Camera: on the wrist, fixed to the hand. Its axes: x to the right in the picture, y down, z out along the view.
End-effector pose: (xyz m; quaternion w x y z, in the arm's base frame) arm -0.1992 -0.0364 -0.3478 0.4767 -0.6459 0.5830 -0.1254
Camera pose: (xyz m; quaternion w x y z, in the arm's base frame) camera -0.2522 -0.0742 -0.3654 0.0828 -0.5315 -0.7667 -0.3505
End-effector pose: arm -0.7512 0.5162 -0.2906 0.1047 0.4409 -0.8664 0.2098
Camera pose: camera -0.7997 0.5417 -0.2514 0.0648 -0.8881 -0.4361 0.1298
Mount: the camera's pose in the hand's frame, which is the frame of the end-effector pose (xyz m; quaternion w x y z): 0.0246 0.0419 -0.0467 0.0203 -0.1006 0.2540 0.9617
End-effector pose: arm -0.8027 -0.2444 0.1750 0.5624 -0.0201 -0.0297 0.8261
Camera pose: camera -0.8475 -0.2356 0.1254 0.7775 0.2954 -0.0785 -0.5496
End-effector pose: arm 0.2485 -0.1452 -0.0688 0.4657 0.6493 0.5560 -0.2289
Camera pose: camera 0.2842 -0.0904 -0.0526 0.1537 0.5592 -0.4719 0.6641
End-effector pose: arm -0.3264 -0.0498 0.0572 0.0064 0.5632 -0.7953 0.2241
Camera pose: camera -0.3844 -0.0437 0.0910 0.0433 -0.8110 -0.5787 0.0738
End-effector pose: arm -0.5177 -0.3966 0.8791 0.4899 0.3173 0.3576 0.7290
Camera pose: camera -0.5839 -0.3943 0.8914 0.7501 -0.1159 0.2468 -0.6025
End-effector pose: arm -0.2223 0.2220 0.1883 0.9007 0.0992 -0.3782 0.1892
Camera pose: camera -0.1939 0.2816 0.1751 0.0576 0.5004 -0.1067 -0.8573
